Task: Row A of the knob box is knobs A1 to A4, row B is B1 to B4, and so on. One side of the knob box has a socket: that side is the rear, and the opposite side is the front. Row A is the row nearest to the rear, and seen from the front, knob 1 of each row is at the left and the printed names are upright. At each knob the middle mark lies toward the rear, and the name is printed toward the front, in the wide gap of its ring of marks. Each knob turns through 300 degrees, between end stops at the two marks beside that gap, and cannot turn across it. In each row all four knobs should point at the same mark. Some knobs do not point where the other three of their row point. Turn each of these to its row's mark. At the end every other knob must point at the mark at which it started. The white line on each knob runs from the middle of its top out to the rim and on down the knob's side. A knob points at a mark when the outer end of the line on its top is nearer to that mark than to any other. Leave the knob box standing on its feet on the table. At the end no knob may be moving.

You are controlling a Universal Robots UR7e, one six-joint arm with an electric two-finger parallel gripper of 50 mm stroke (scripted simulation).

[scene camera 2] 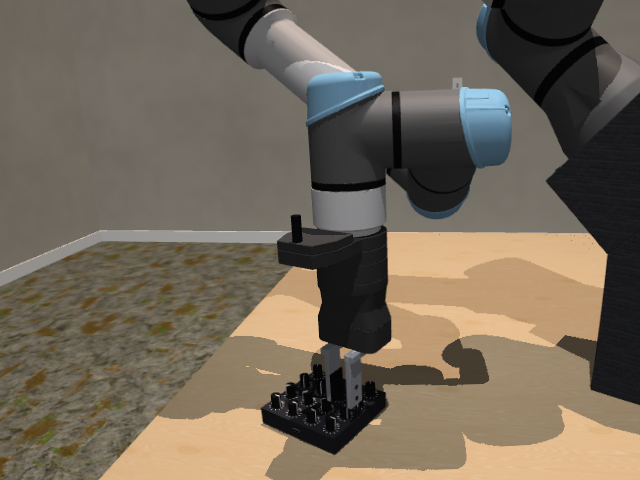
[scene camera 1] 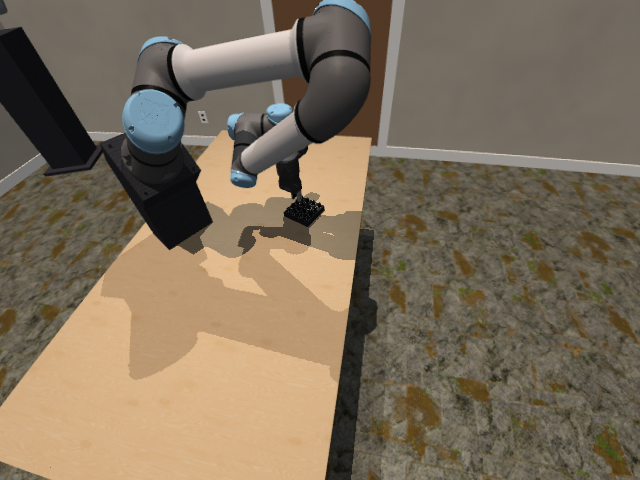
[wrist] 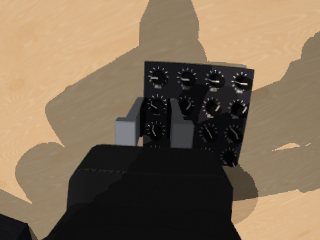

Path:
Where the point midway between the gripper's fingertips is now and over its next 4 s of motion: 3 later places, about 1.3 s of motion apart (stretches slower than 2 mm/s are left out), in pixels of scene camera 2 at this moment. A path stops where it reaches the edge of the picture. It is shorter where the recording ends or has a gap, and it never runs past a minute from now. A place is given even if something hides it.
The gripper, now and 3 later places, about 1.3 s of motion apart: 344, 400; 344, 402; 340, 380; 330, 363

